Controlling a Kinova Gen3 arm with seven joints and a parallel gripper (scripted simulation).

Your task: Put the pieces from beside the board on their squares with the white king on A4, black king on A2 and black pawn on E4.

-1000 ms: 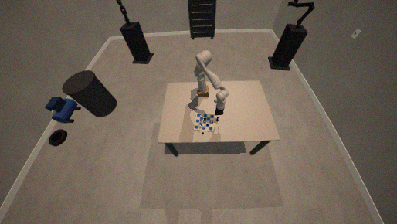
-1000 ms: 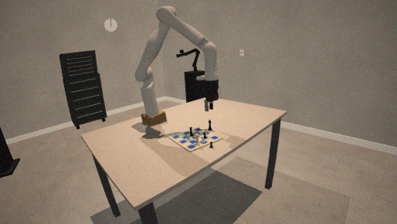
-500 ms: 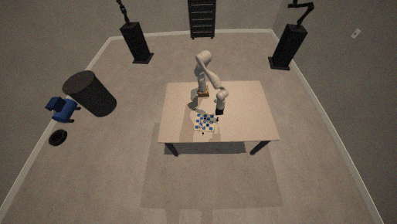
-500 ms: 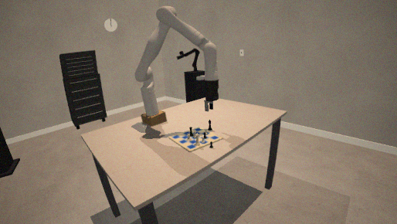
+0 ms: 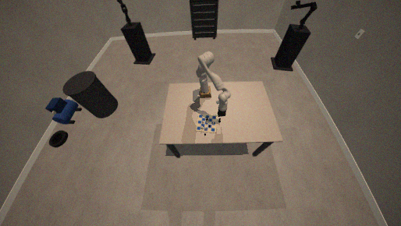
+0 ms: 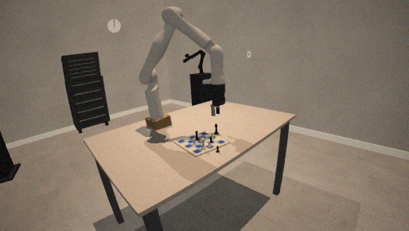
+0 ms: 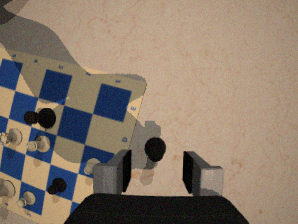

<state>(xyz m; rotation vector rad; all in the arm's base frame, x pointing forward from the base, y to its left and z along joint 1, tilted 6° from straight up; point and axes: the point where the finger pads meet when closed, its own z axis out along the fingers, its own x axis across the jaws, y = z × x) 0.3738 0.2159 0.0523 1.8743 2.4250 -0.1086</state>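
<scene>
Now: hand 100 mm above the black king. Also, from my hand: white king 120 mm ahead, 180 mm to the right, 100 mm below; blue-and-cream chessboard 40 mm ahead, 140 mm to the right, 130 mm below.
</scene>
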